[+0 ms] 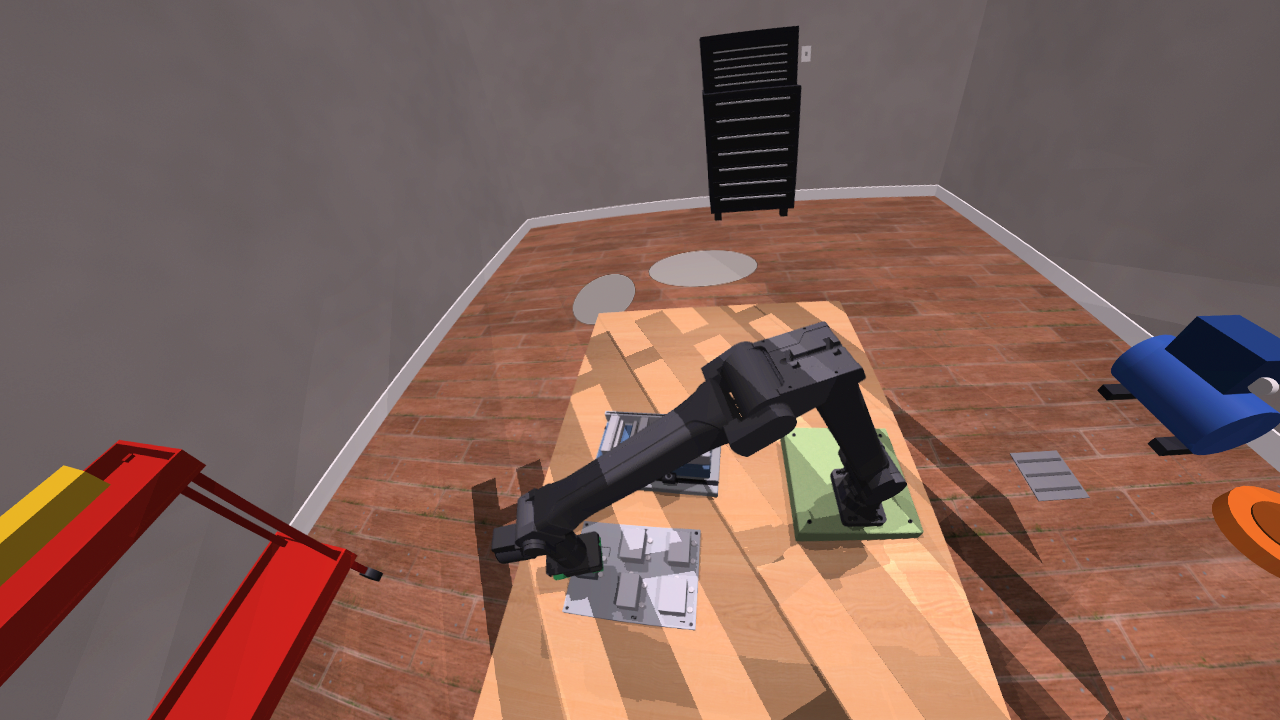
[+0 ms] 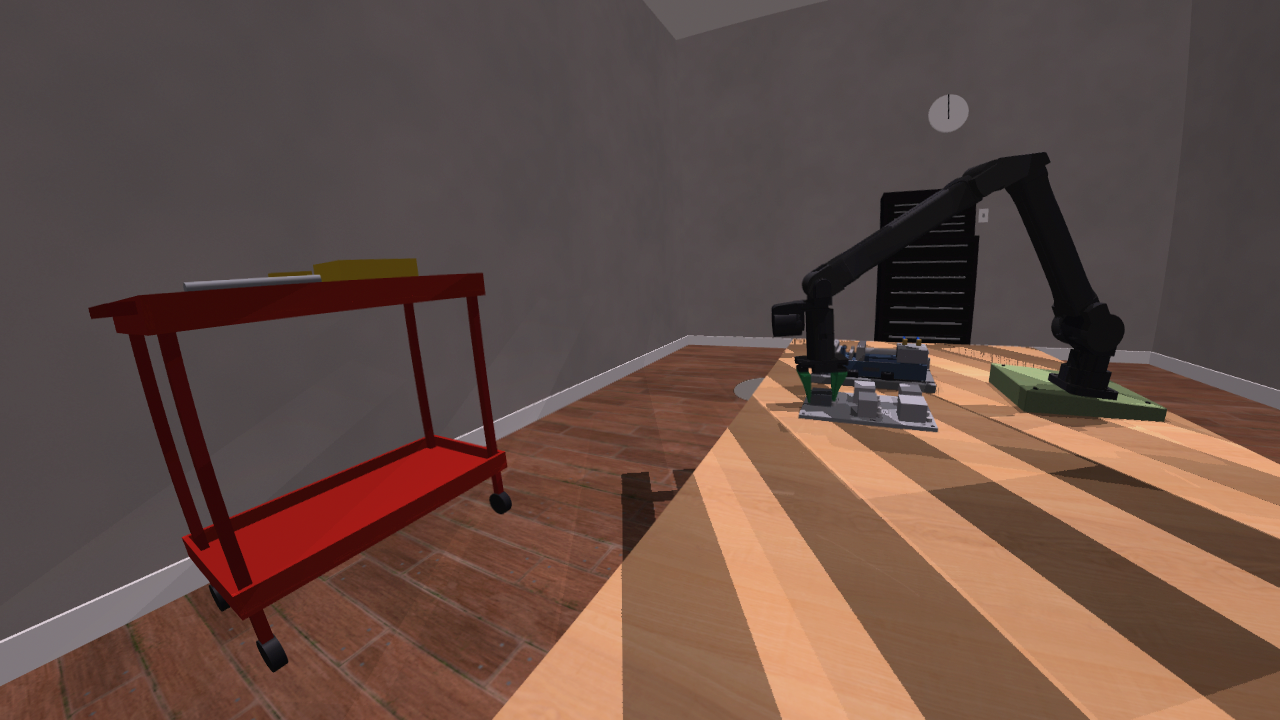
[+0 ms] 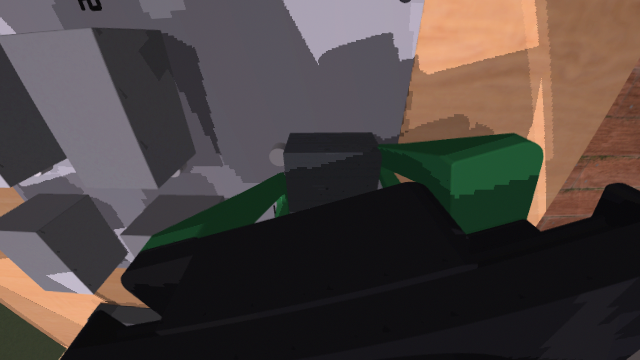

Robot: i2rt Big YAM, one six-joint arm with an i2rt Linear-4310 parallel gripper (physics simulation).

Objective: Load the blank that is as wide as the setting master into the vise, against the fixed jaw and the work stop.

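Frame: origin at the arm's base, x ahead, y left, z up, level; millimetres.
Seen in the pictures: gripper, fingertip midpoint: (image 1: 589,568) (image 2: 821,401) (image 3: 329,169); arm's base, link origin: (image 1: 855,497) (image 2: 1080,389).
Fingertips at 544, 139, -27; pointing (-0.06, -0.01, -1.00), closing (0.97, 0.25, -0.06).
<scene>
Pixels of each thing's top centre, then the offset from my fingertips to it, as dx, dy, dz. Level surfaces: height alone.
- dark grey block, top centre: (image 3: 331,203) (image 2: 821,391) +1, -7, +22
- light grey plate, top centre: (image 3: 178,175) (image 1: 633,570) (image 2: 865,406) -91, -2, -3
- nearby, top centre: (image 3: 86,123) (image 1: 627,589) (image 2: 867,396) -91, +42, +33
- grey vise, top centre: (image 1: 652,432) (image 2: 873,342) -121, -278, +88
- wooden table, surface height: dz -11
My gripper (image 1: 580,565) (image 2: 821,396) (image 3: 329,169) is shut on a dark grey block (image 3: 330,172), with a green finger against each side. The block is at the left end of the light grey plate (image 1: 586,598) (image 2: 868,421) (image 3: 250,75); whether it touches the plate is hard to tell. Several other grey blocks stand on the plate, among them one nearby (image 1: 628,591) (image 3: 75,100) and a squarer one (image 1: 673,593) (image 2: 912,407). The blue and grey vise (image 1: 698,462) (image 2: 886,368) stands behind the plate, partly hidden by the arm. I cannot tell which piece is the setting master.
The arm stands on a green base (image 1: 805,501) (image 2: 1020,394) at the right of the wooden table (image 1: 760,626). A red cart (image 1: 304,582) (image 2: 313,308) stands on the floor to the left. Small round pins stand beside the blocks on the plate.
</scene>
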